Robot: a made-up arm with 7 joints.
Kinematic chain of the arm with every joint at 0, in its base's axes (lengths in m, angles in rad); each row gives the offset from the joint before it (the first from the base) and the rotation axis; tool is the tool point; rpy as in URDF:
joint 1: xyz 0 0 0.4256 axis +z
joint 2: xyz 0 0 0 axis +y
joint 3: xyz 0 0 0.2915 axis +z
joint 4: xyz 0.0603 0 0 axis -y
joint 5: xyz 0.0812 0 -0.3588 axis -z
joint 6: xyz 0 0 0 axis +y
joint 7: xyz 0.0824 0 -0.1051 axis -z
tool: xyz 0 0 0 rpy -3.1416 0 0
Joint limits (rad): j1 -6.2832..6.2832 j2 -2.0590..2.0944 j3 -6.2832..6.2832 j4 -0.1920..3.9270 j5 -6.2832..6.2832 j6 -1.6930..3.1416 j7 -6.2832..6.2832
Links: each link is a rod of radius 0.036 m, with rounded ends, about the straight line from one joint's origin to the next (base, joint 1, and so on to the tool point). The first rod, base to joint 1, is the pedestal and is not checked.
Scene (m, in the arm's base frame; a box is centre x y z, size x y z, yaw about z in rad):
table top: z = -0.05
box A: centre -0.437 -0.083 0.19 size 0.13 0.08 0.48 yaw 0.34
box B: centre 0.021 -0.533 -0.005 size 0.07 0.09 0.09 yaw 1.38
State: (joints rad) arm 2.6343 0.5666 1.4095 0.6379 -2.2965 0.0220 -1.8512
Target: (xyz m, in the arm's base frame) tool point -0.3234 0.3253 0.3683
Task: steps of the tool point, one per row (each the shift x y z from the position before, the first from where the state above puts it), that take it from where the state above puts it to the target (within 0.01 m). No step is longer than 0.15 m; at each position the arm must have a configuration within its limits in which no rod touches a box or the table.
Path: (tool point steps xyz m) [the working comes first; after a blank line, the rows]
Joints at the target: 1.7138 0.2323 0.5379 0.9134 -2.3613 0.1676 -1.8512
Straight joint move there: touches box A.

1: -0.0151 0.0528 -0.0161
2: -0.0041 0.0517 -0.0169
3: 0.0064 0.0488 -0.0172
4: 0.0164 0.0438 -0.0167
5: 0.0252 0.0368 -0.0155
6: -0.0802 0.0320 0.0000
7: -0.0704 0.0668 -0.0001
8: -0.0494 0.0960 0.0081
9: -0.0201 0.1145 0.0247
10: 0.0134 0.1189 0.0473

